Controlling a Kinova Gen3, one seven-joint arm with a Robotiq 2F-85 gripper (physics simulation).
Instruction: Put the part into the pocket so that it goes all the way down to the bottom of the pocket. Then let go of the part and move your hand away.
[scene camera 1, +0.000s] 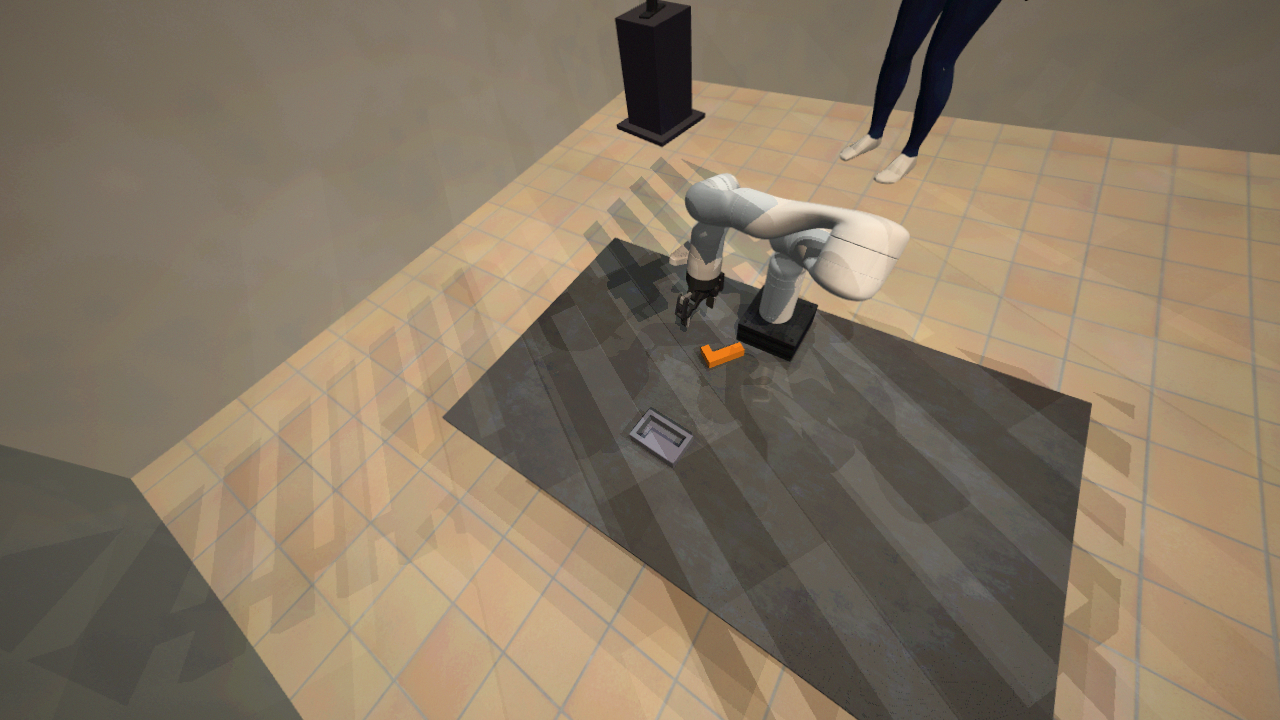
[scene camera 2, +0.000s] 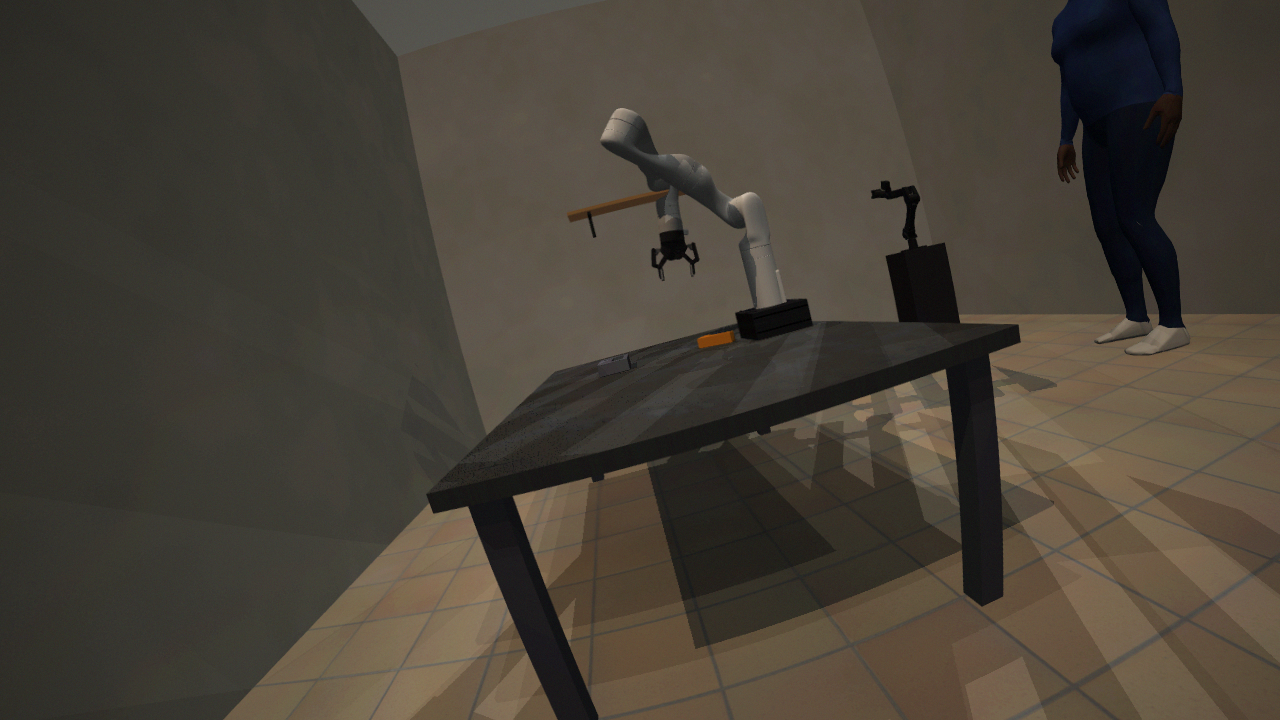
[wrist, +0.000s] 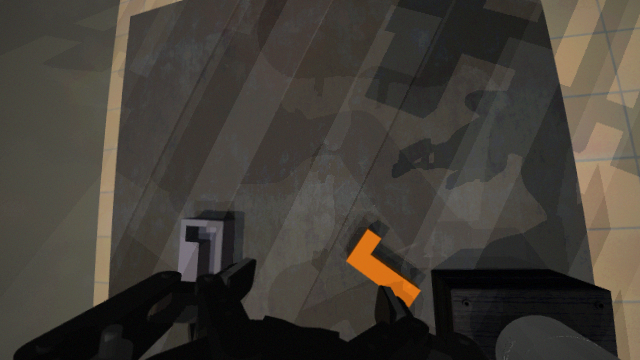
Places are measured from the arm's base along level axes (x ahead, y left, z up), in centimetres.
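Pixels of known places: gripper, fingertip midpoint: (scene camera 1: 697, 315) (scene camera 2: 677, 278) (wrist: 313, 285); arm's base at its link origin: (scene camera 1: 775, 311) (scene camera 2: 769, 305) (wrist: 539, 356).
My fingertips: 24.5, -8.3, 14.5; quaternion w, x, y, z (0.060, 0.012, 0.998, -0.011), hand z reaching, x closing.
Note:
For each thing: its middle in the pictures, then the offset to it from my fingertips, as dx, dy, dz. Level surfaces: height alone.
- orange L-shaped part at the middle of its body: (wrist: 386, 264) (scene camera 1: 722, 351) (scene camera 2: 717, 338) -7.4, +2.9, -20.9
- grey block at the middle of its body: (wrist: 206, 256) (scene camera 1: 661, 437) (scene camera 2: 614, 364) +24.5, +8.1, -20.6
- dark table at its surface level: dz -22.4
The orange L-shaped part (scene camera 1: 723, 356) (scene camera 2: 715, 340) (wrist: 376, 268) lies flat on the table near the robot base. The pocket is an L-shaped recess in a grey block (scene camera 1: 666, 447) (scene camera 2: 614, 364) (wrist: 187, 260), which stands on the table apart from the part; its recess looks empty. My gripper (scene camera 1: 697, 316) (scene camera 2: 677, 276) (wrist: 313, 285) is open and empty, high above the table, fingers pointing down. In the wrist view the right finger covers a bit of the part's long arm, and the left finger hides the block's lower end.
The black robot base (scene camera 1: 776, 329) (scene camera 2: 774, 318) (wrist: 525, 300) stands on the dark table (scene camera 1: 850, 537) (scene camera 2: 680, 402), close beside the part. A dark pedestal (scene camera 1: 656, 76) (scene camera 2: 926, 282) and a standing person (scene camera 1: 939, 80) (scene camera 2: 1118, 161) are beyond the table.

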